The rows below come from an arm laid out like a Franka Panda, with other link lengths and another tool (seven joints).
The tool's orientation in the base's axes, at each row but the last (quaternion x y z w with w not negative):
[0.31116 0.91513 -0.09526 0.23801]
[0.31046 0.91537 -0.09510 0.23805]
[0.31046 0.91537 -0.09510 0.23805]
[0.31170 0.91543 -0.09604 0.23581]
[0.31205 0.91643 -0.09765 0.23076]
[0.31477 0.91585 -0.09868 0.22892]
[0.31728 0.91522 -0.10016 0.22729]
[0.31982 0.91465 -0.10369 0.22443]
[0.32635 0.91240 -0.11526 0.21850]
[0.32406 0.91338 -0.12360 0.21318]
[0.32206 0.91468 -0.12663 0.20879]
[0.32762 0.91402 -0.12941 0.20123]
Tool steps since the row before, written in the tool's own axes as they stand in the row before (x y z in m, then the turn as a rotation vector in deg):
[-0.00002 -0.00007 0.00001 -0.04 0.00 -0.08]
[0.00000 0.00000 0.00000 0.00 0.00 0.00]
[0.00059 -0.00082 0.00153 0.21 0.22 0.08]
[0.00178 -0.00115 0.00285 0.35 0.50 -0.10]
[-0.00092 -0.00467 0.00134 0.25 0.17 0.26]
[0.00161 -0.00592 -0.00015 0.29 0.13 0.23]
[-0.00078 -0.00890 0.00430 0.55 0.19 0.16]
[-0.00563 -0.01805 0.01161 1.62 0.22 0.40]
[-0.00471 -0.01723 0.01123 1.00 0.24 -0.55]
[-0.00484 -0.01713 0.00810 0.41 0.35 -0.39]
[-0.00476 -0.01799 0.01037 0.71 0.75 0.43]
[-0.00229 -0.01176 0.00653 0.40 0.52 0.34]
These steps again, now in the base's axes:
[-0.00003 -0.00007 0.00000 0.00 0.00 0.09]
[0.00000 0.00000 0.00000 0.00 0.00 0.00]
[-0.00034 -0.00083 -0.00160 0.02 0.26 -0.18]
[-0.00088 -0.00089 -0.00332 0.03 0.61 -0.10]
[-0.00175 -0.00459 -0.00056 0.02 0.18 -0.35]
[-0.00486 -0.00373 -0.00043 -0.04 0.18 -0.35]
[-0.00352 -0.00876 -0.00305 -0.21 0.39 -0.41]
[-0.00349 -0.02087 -0.00667 -0.85 0.91 -1.13]
[-0.00424 -0.01963 -0.00646 -0.71 0.92 -0.01]
[-0.00515 -0.01857 -0.00334 -0.18 0.63 0.12]
[-0.00508 -0.02003 -0.00518 0.11 0.79 -0.78]
[-0.00419 -0.01250 -0.00351 0.15 0.48 -0.54]

